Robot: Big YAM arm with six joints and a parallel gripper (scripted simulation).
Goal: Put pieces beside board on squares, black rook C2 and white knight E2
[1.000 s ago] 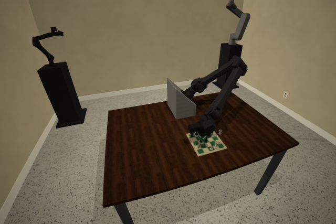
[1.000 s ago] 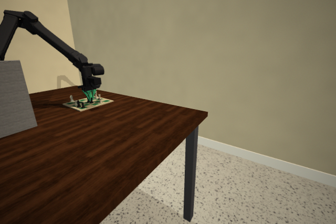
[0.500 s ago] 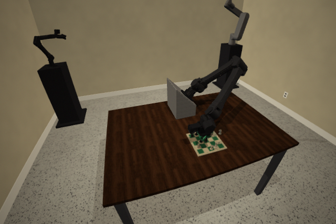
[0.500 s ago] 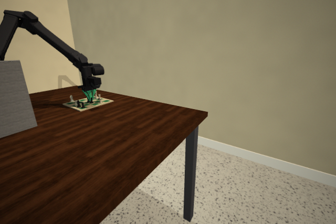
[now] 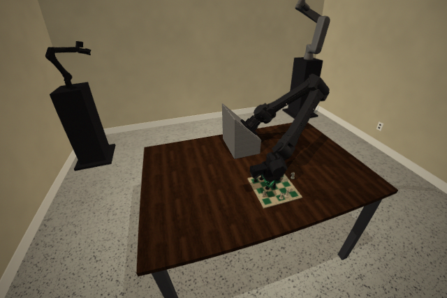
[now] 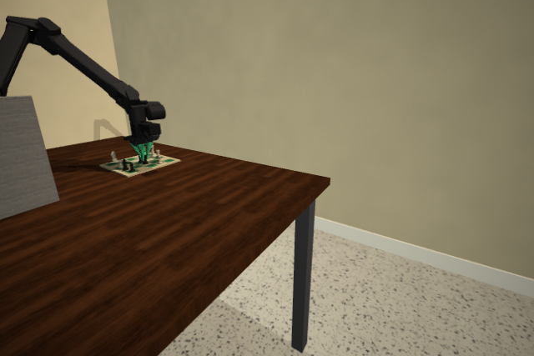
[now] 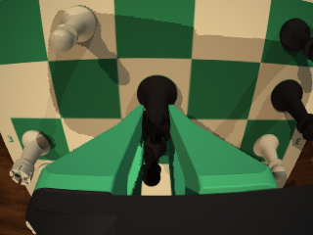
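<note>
Now: hand 1 cm to the left of the black rook and 1 cm above it. From my hand the other things lie so: green-and-cream chessboard (3 cm to the left, 3 cm below); white knight (3 cm behind, 17 cm to the left, 1 cm below).
</note>
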